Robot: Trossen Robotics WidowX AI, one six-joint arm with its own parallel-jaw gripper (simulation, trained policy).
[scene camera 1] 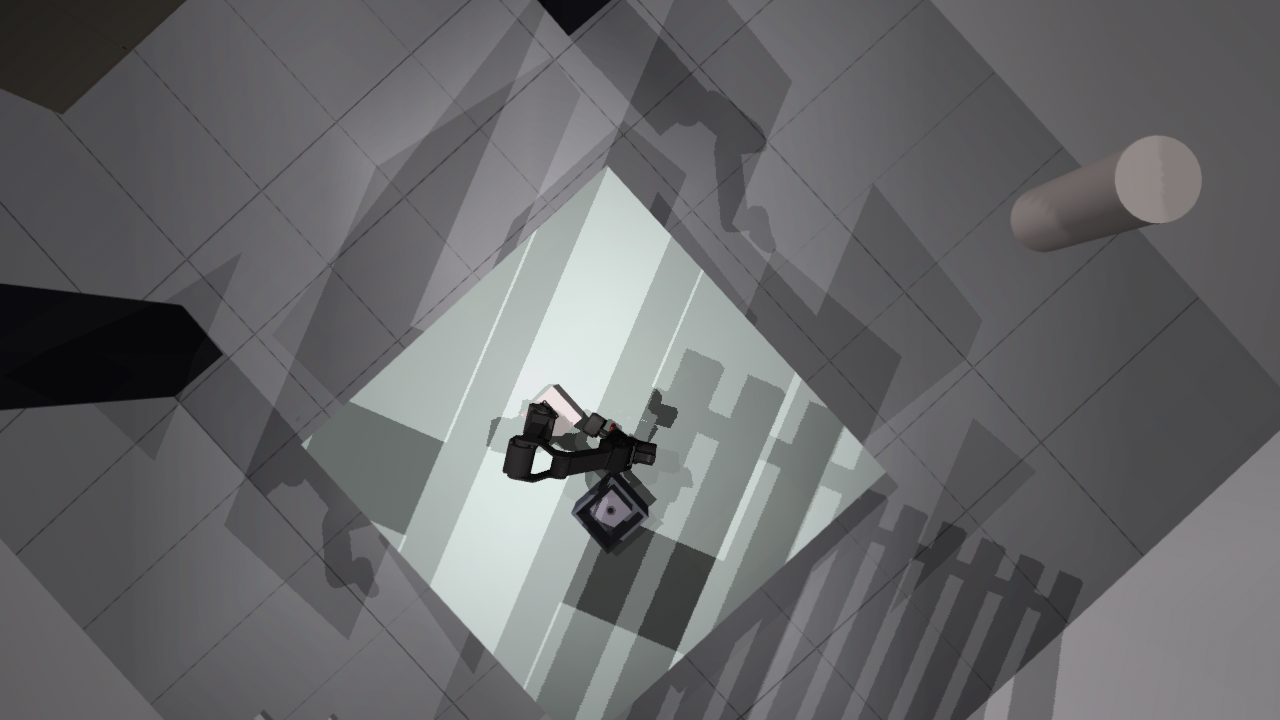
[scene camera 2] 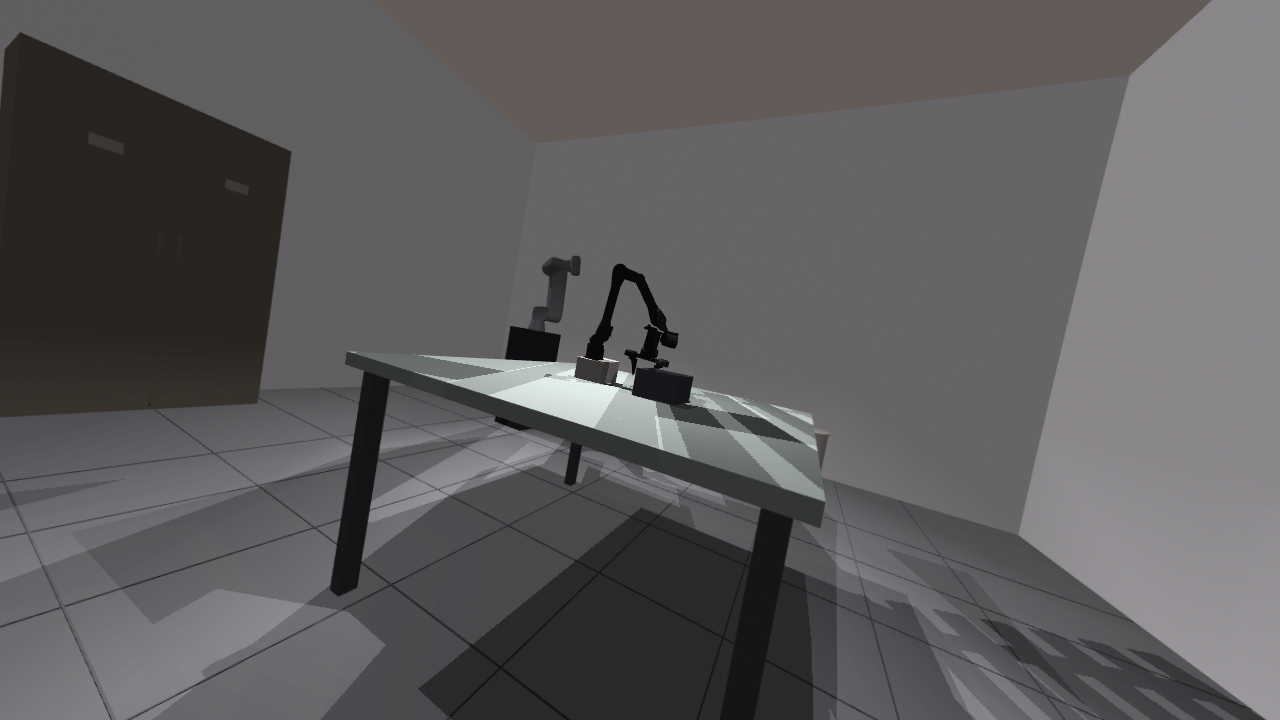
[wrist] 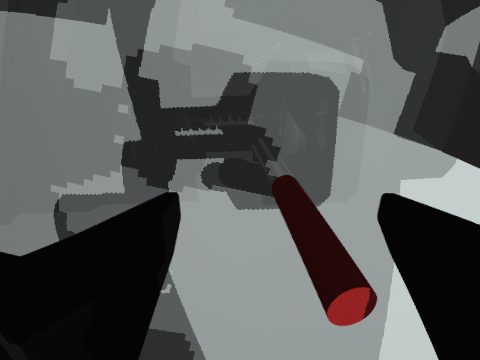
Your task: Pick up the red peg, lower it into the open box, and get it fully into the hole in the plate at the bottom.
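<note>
Visible to me: a dark box, a grey plate and my gripper.
</note>
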